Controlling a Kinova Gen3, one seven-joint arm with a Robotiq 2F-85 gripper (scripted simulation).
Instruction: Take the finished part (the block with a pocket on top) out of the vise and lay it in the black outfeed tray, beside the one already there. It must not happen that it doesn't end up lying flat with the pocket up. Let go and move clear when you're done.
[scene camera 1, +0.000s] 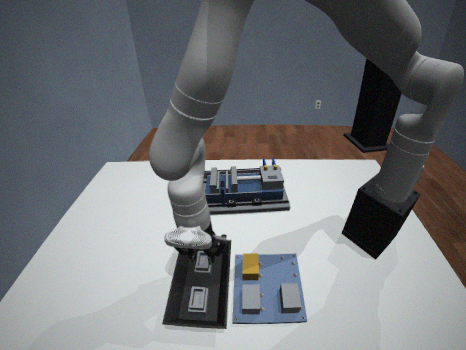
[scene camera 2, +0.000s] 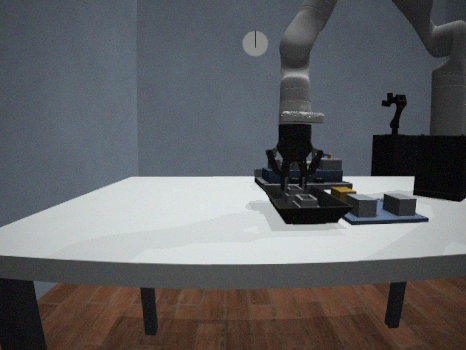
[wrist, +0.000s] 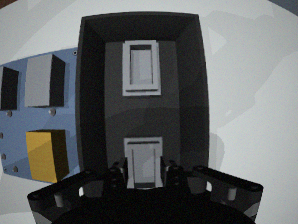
In view: the gripper (scene camera 2: 293, 192), a finished part (wrist: 144, 161), a finished part (wrist: 141, 65), a vise (scene camera 1: 255, 186) and a blue plate (scene camera 1: 275, 271).
The gripper shows as well in the wrist view (wrist: 144, 165).
